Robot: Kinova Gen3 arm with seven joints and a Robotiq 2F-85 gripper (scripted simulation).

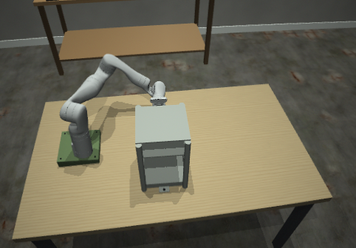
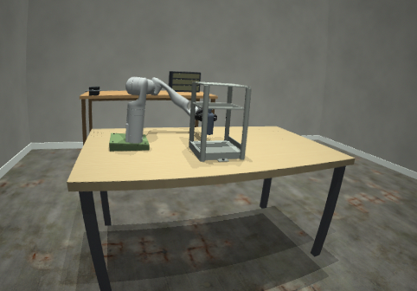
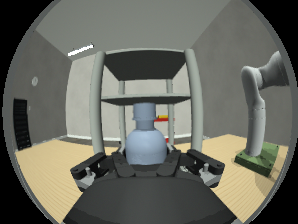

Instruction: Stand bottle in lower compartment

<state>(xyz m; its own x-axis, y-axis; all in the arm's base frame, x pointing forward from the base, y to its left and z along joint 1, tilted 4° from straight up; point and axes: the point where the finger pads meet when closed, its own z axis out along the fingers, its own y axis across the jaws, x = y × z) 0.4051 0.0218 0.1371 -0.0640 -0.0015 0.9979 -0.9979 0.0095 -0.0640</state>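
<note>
Right now my hand is 150 mm to the left of the grey shelving unit and 30 mm below it. The rest, counted from my hand: pale blue bottle 10 mm above.
</note>
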